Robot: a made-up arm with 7 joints. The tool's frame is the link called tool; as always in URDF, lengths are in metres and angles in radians.
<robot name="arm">
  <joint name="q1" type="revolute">
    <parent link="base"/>
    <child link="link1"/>
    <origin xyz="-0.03 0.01 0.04" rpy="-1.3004 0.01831 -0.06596"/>
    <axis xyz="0 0 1"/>
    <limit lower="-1.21" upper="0.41" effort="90" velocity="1.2"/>
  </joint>
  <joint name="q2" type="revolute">
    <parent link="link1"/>
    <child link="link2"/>
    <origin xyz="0.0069 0.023 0.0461" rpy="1.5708 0 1.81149"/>
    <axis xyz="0 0 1"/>
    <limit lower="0.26" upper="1.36" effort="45" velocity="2.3"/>
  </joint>
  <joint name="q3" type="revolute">
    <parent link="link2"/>
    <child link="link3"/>
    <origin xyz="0.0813 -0.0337 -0.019" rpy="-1.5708 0 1.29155"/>
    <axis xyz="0 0 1"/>
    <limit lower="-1.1" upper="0.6" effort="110" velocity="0.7"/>
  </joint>
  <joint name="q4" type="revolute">
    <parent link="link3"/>
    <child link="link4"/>
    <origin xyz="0.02 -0.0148 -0.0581" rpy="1.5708 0 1.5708"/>
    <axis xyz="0 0 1"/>
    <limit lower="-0.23" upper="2.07" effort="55" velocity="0.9"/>
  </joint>
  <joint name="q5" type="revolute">
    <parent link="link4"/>
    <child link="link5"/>
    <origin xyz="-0.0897 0.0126 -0.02" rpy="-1.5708 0 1.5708"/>
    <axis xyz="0 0 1"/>
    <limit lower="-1.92" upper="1.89" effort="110" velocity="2.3"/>
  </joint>
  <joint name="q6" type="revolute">
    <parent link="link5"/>
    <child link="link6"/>
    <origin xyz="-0.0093 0.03 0.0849" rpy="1.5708 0 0"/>
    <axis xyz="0 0 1"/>
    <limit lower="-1.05" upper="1.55" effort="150" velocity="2.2"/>
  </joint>
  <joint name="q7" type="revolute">
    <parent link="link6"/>
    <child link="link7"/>
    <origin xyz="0.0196 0.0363 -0.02" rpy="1.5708 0 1.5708"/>
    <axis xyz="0 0 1"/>
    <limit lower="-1.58" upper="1.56" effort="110" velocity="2.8"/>
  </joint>
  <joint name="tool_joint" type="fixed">
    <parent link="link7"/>
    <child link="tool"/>
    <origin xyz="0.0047 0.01 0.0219" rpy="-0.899 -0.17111 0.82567"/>
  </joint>
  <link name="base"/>
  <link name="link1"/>
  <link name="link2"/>
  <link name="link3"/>
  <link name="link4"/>
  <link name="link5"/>
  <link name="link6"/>
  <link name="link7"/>
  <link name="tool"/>
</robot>
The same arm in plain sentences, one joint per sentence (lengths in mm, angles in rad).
The arm has seven revolute joints in a row. What follows holds with every joint at zero, and every direction is one of the base frame's.
The first joint sits 30 mm along -x and 10 mm along +y and 40 mm along +z from the base frame's origin and turns about the direction (0.068403, 0.961235, 0.26711), from -1.21 to 0.41 rad.
The second joint sits 10 mm along +x and 50 mm along +y and 10 mm along -z from the first joint and turns about the direction (0.968889, -0.0002, -0.247497), from 0.26 to 1.36 rad.
The third joint sits 40 mm along -x and 10 mm along -y and 80 mm along -z from the second joint and turns about the direction (0.247497, -0.0001, 0.968889), from -1.1 to 0.6 rad.
The fourth joint sits 20 mm along +y and 60 mm along -z from the third joint and turns about the direction (0.0002, 1, 0), from -0.23 to 2.07 rad.
The fifth joint sits 90 mm along +x and 20 mm along -y and 10 mm along -z from the fourth joint and turns about the direction (0.968889, -0.0002, -0.247497), from -1.92 to 1.89 rad.
The sixth joint sits 80 mm along +x and 30 mm along -y and 30 mm along -z from the fifth joint and turns about the direction (0.0002, 1, 0), from -1.05 to 1.55 rad.
The seventh joint sits 40 mm along +x and 20 mm along -y and 10 mm along +z from the sixth joint and turns about the direction (0.247497, -0.0001, 0.968889), from -1.58 to 1.56 rad.
The tool frame, which is the frame that the pose is given for, sits 10 mm along +x and 10 mm along +y and 20.1 mm along +z from the seventh joint; its axes are the base frame's turned by roll -0.7161, pitch 0.0004 and yaw 0.8098 rad (as in URDF: about the fixed x, then y, then z).

